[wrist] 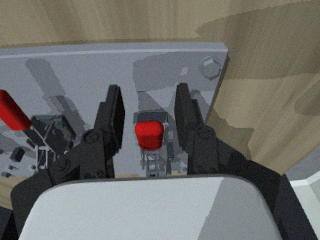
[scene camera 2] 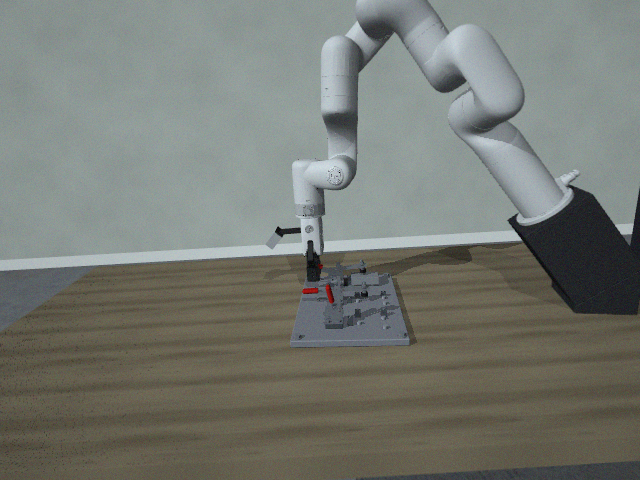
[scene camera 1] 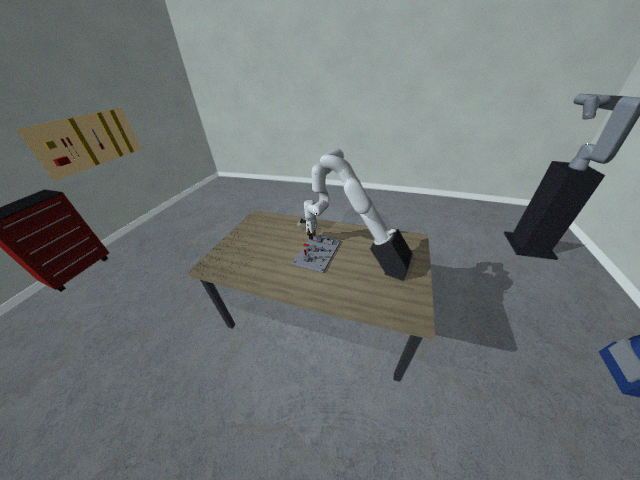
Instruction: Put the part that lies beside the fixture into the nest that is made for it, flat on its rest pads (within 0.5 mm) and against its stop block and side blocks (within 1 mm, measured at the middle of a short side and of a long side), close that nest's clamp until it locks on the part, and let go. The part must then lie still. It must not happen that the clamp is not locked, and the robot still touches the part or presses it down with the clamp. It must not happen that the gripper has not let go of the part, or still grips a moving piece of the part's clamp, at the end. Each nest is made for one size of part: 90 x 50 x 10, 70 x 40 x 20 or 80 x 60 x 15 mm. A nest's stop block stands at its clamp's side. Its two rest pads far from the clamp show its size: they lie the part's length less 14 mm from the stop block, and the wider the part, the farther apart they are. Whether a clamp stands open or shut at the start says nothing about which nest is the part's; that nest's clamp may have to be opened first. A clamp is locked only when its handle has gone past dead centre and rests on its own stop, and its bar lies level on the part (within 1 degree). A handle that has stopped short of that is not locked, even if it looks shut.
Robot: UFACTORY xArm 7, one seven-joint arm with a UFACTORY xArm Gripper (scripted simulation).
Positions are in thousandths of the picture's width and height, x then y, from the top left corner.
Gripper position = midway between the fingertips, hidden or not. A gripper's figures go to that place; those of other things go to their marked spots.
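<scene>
The gripper (wrist: 467, 406) is 13 cm from the lens, while a clamp handle (wrist: 467, 556) sits 10 cm from the lens.
</scene>
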